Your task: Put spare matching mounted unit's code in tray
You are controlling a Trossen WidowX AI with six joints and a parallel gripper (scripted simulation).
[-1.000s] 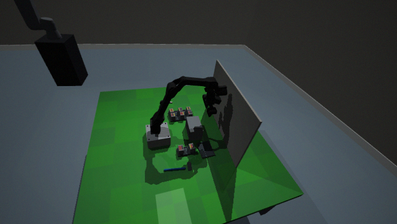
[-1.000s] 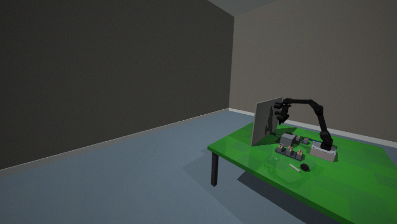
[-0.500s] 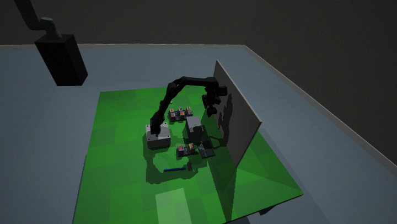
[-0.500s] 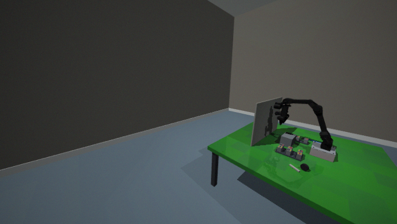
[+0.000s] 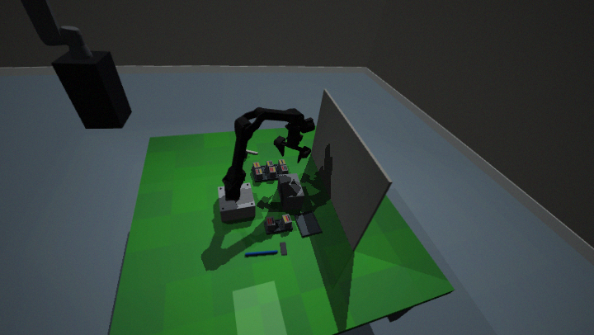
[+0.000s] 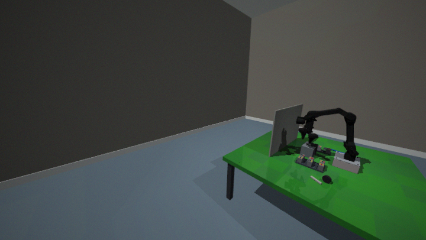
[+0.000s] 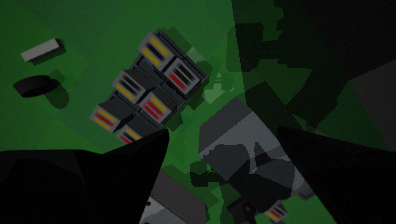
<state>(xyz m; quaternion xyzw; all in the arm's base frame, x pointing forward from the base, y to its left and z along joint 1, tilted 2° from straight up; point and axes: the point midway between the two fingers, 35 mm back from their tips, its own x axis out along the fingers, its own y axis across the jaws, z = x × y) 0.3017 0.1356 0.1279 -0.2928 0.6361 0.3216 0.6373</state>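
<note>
Now: the grey spare 8 cm behind my gripper tip, 5 cm to the left of it and 13 cm below it. From my gripper tip the other things lie so: dark tray 5 cm ahead, 29 cm to the right, 16 cm below; then grey mounted unit 1 cm behind, 11 cm to the right, 12 cm below; then tall grey panel 22 cm ahead, 11 cm to the right, 6 cm above.
</note>
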